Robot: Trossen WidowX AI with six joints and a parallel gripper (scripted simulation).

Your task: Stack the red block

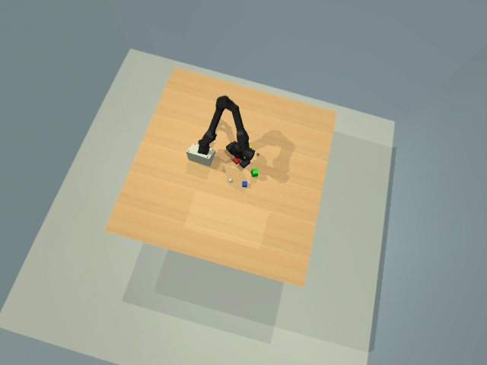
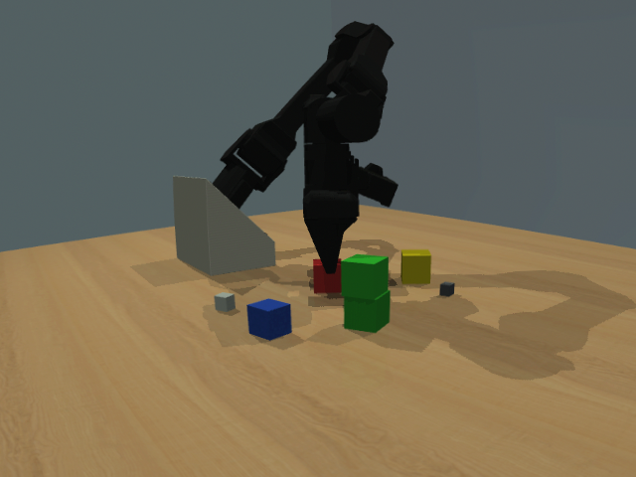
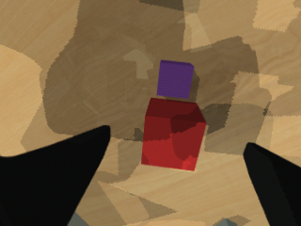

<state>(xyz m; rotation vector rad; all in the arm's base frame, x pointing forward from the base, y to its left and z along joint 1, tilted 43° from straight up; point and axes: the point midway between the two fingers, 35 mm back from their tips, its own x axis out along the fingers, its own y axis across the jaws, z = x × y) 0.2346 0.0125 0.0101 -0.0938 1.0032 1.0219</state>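
My gripper tip is now 1 cm above the red block. Round my gripper tip: small white cube: 15 cm to the right, 2 cm below, 2 cm behind; yellow block: 11 cm to the left, 6 cm ahead, 1 cm below; small purple cube: 3 cm to the left, 2 cm below, 2 cm ahead.
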